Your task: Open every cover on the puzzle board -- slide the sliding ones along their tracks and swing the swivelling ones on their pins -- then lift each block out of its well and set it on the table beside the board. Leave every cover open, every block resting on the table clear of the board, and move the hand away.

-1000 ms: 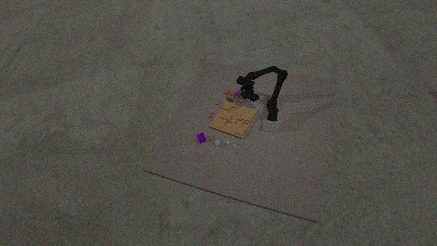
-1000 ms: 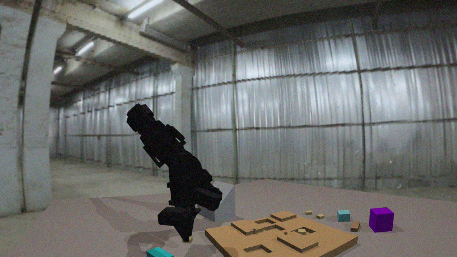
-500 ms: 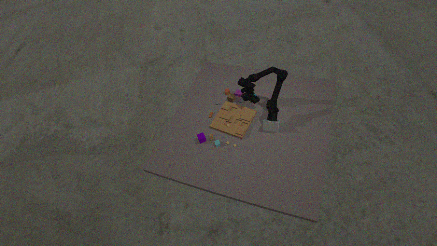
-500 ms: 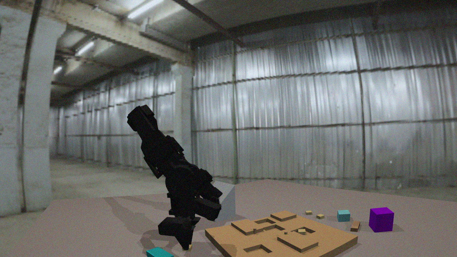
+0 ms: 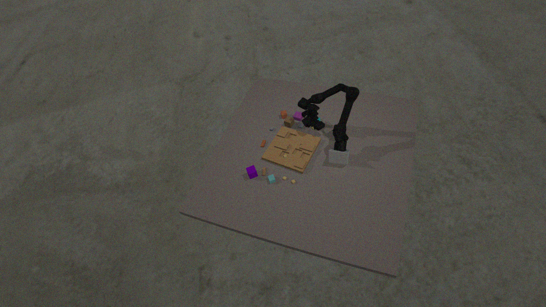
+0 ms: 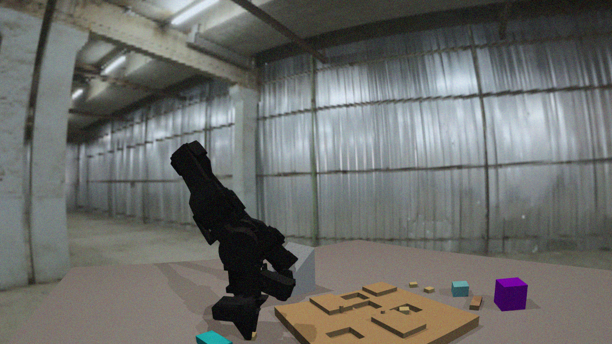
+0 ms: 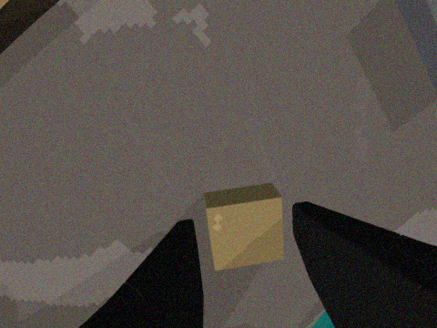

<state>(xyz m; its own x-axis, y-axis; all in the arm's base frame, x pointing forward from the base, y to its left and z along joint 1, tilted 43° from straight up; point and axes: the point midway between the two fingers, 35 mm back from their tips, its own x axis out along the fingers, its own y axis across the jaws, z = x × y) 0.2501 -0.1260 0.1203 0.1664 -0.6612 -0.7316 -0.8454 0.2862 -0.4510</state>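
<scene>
Now: gripper tip 7 cm to the left of the teal block and 1 cm short of it. Also, from my gripper tip: magenta block (14 cm ahead, 6 cm to the right, 1 cm above); then brown block (17 cm ahead, 2 cm to the left, 2 cm above); then orange cube (24 cm ahead, 4 cm to the right, 1 cm above).
</scene>
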